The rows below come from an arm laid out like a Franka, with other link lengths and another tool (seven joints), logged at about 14 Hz.
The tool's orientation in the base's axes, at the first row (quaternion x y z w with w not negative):
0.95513 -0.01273 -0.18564 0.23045
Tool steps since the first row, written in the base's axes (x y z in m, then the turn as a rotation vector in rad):
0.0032 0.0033 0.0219 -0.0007 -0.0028 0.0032
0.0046 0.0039 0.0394 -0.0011 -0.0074 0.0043
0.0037 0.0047 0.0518 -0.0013 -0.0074 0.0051
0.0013 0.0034 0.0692 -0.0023 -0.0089 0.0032
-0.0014 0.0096 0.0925 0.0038 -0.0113 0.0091
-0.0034 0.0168 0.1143 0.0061 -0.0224 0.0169
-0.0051 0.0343 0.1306 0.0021 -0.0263 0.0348
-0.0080 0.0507 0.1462 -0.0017 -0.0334 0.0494
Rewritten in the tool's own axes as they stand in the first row. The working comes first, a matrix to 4 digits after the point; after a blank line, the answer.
The tool's axes in the first row as the columns of a matrix, in the base's axes (used below as rounded here):
0.9308 0.0612 -0.3605
-0.1099 -0.8935 -0.4355
-0.3488 0.4449 -0.8249

-0.0050 0.0070 -0.0207 -0.0015 0.0039 -0.0012
-0.0099 0.0143 -0.0359 -0.0017 0.0085 0.0001
-0.0151 0.0191 -0.0461 -0.0022 0.0088 -0.0005
-0.0233 0.0278 -0.0590 -0.0023 0.0092 0.0021
-0.0346 0.0325 -0.0800 0.0016 0.0144 -0.0040
-0.0449 0.0356 -0.1004 0.0022 0.0279 -0.0064
-0.0541 0.0271 -0.1208 -0.0073 0.0391 -0.0180
-0.0640 0.0193 -0.1398 -0.0151 0.0517 -0.0256

